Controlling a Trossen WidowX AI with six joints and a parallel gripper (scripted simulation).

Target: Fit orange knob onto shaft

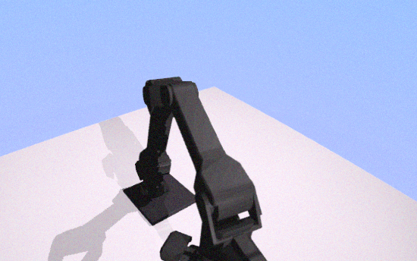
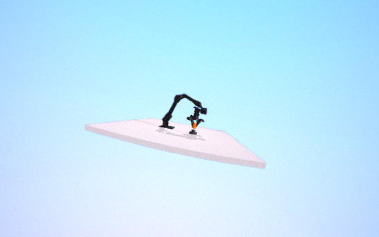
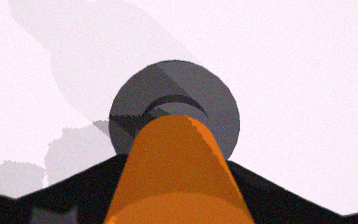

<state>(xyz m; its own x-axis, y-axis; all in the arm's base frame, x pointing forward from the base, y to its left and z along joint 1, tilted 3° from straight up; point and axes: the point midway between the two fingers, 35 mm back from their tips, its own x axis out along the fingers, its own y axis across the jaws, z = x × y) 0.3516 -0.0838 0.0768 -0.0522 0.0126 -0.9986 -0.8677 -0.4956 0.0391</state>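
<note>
The orange knob is 3 cm above my gripper tip. The rest, counted from my gripper tip: dark pedestal (4 cm below).
</note>
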